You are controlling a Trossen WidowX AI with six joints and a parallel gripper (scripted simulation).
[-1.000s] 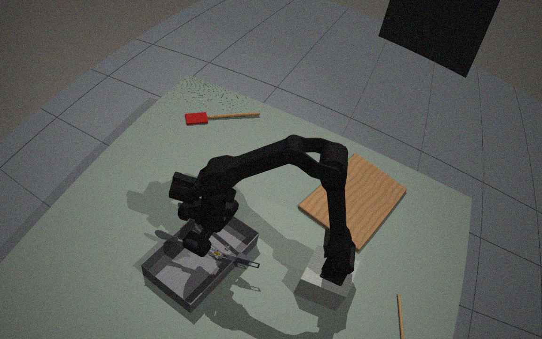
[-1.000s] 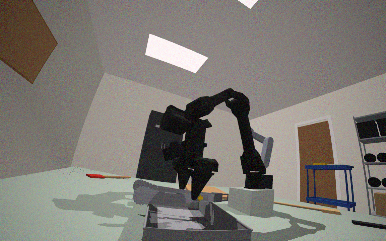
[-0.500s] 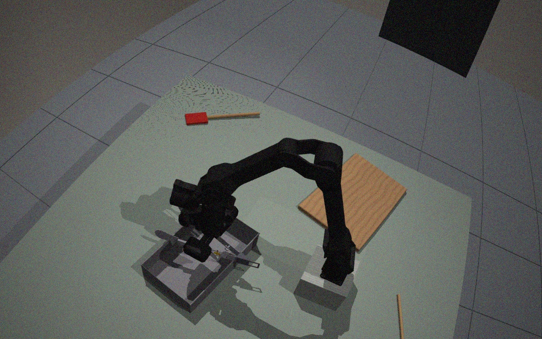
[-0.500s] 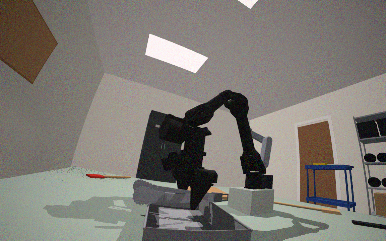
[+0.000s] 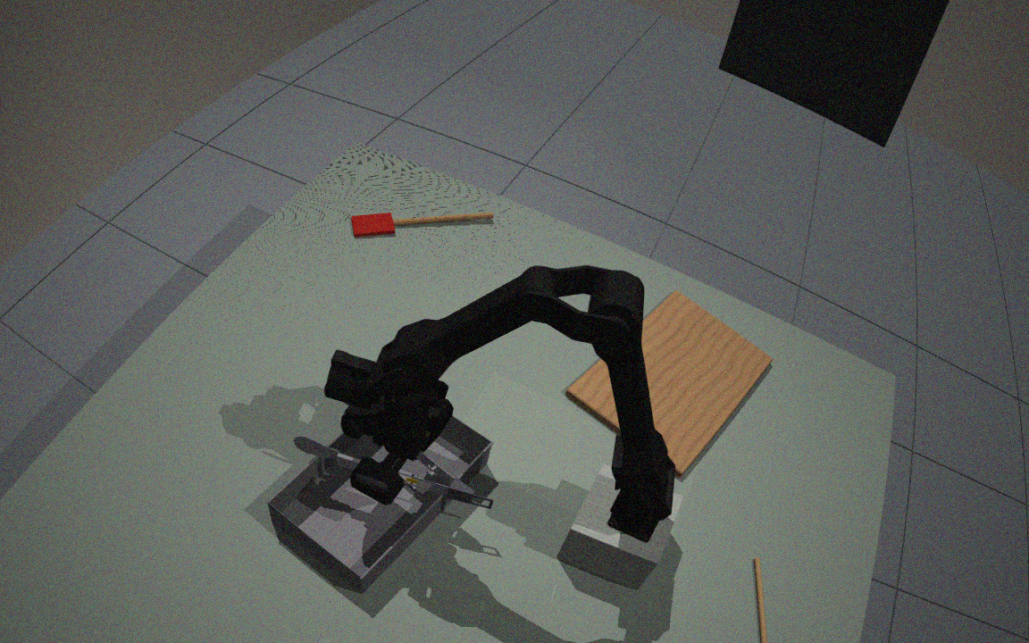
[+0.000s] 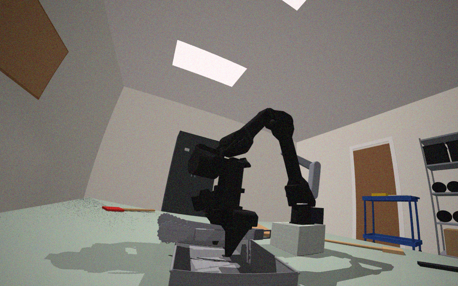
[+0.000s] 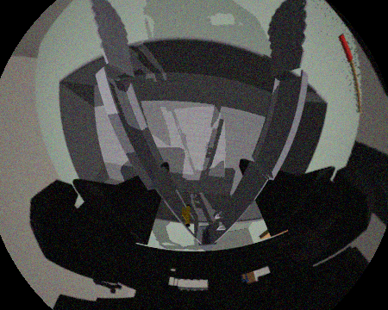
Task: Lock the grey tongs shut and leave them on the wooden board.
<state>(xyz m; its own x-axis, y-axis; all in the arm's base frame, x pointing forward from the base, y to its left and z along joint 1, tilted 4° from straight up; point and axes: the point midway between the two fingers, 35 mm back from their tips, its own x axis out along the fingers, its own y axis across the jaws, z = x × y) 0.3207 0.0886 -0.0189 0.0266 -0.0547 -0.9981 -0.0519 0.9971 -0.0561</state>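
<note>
Now: gripper tip 3 cm to the right of the grey roasting tin and 2 cm short of it. From my gripper tip the other things lie so: red spatula 51 cm to the right, 31 cm ahead, 2 cm below; wooden board 46 cm to the right, 28 cm behind, 2 cm below.
</note>
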